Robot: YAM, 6 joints.
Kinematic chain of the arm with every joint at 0, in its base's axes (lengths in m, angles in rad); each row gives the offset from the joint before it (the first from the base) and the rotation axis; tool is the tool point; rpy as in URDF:
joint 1: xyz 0 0 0.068 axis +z
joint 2: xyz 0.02 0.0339 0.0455 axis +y
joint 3: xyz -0.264 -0.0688 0 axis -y
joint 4: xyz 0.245 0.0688 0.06 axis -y
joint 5: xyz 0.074 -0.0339 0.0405 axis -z
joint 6: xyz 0.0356 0 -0.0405 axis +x
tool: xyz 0 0 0 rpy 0 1.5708 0
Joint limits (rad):
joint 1: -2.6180..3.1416
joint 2: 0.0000..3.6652
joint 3: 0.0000..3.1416
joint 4: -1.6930..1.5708
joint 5: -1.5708..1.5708
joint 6: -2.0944..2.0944
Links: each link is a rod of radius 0.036 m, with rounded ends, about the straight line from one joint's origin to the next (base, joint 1, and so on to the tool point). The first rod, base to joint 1, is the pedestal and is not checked.
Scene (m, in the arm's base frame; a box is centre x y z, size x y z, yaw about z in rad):
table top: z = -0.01
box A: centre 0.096 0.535 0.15 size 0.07 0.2 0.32 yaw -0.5
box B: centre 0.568 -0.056 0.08 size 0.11 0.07 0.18 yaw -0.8
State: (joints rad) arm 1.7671 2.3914 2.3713 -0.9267 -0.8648 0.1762
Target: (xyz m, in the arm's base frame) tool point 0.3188 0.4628 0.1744
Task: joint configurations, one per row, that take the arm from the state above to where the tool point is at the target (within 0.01 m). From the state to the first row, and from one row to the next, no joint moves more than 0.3 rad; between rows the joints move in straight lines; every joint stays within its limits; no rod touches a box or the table.
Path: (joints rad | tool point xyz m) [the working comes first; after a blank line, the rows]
Joints at the target: 0.9225 2.6397 2.4553 -0.7591 -0.7921 0.1762
Straight joint move there: touches box A.

1: 1.5726 2.1285 2.4159 -0.9287 -0.9193 0.0541 | -0.0291 0.4542 0.4073
2: 1.3781 1.8656 2.4606 -0.9307 -0.9738 -0.0681 | 0.0390 0.3538 0.5222
3: 1.1837 1.6027 2.5052 -0.9327 -1.0283 -0.1902 | 0.0569 0.2203 0.6041
4: 0.9892 1.3399 2.5498 -0.9347 -1.0827 -0.3124 | 0.0162 0.0818 0.6455
5: 0.7947 1.0770 2.5944 -0.9368 -1.1372 -0.4345 | -0.0774 -0.0327 0.6426
6: 0.8464 1.3159 2.4987 -0.8863 -1.0935 -0.3245 | 0.0273 0.0786 0.6449
7: 0.8982 1.5548 2.4030 -0.8358 -1.0498 -0.2145 | 0.1157 0.1949 0.6021
8: 0.9499 1.7937 2.3073 -0.7853 -1.0062 -0.1045 | 0.1803 0.3037 0.5186
9: 1.0017 2.0326 2.2115 -0.7349 -0.9625 0.0055 | 0.2169 0.3933 0.4027
10: 1.0534 2.2715 2.1158 -0.6844 -0.9188 0.1155 | 0.2254 0.4532 0.2654
11: 0.9880 2.4556 2.2856 -0.7218 -0.8555 0.1459 | 0.2731 0.4632 0.2227
12: 0.9225 2.6397 2.4553 -0.7591 -0.7921 0.1762 | 0.3188 0.4628 0.1744

